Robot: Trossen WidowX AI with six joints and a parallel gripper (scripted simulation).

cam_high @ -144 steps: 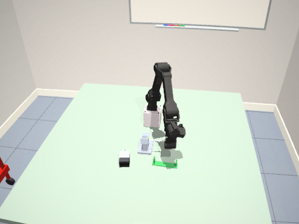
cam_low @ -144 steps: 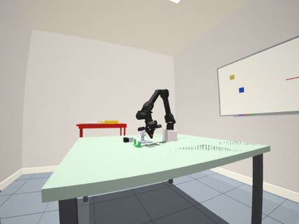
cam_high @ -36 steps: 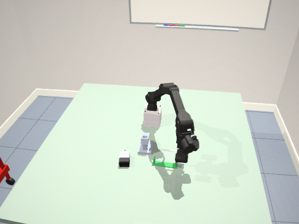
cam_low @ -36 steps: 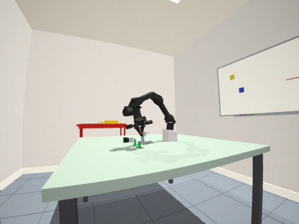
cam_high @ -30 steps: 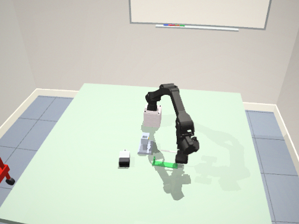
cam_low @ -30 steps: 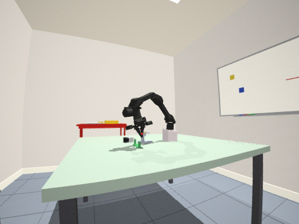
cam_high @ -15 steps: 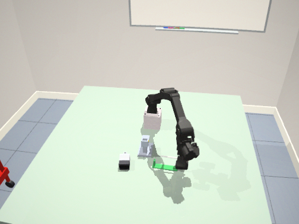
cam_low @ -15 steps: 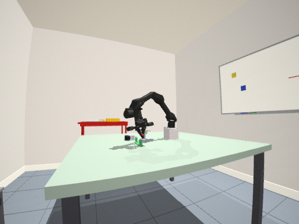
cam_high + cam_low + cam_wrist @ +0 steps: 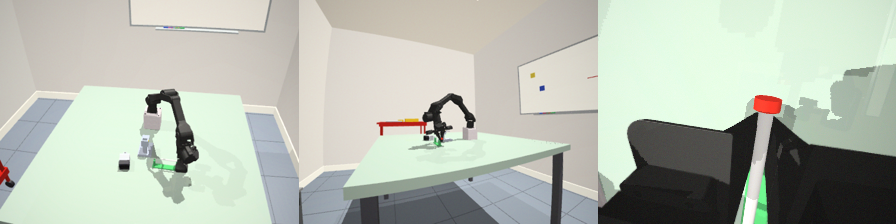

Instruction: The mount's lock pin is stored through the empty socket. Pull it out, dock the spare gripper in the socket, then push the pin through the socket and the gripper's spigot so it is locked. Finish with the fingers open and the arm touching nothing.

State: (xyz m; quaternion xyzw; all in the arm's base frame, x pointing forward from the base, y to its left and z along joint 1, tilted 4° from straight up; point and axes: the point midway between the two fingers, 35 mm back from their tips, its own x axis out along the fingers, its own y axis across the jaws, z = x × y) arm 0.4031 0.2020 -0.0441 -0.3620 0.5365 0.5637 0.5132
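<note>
My gripper tip is now 10 mm past the green rack, 100 mm to the left of it and 10 mm above it. The rest, counted from my gripper tip: spare gripper (30 mm behind, 330 mm to the right, 10 mm below); then grey-blue mount (130 mm behind, 220 mm to the right, 20 mm above).
</note>
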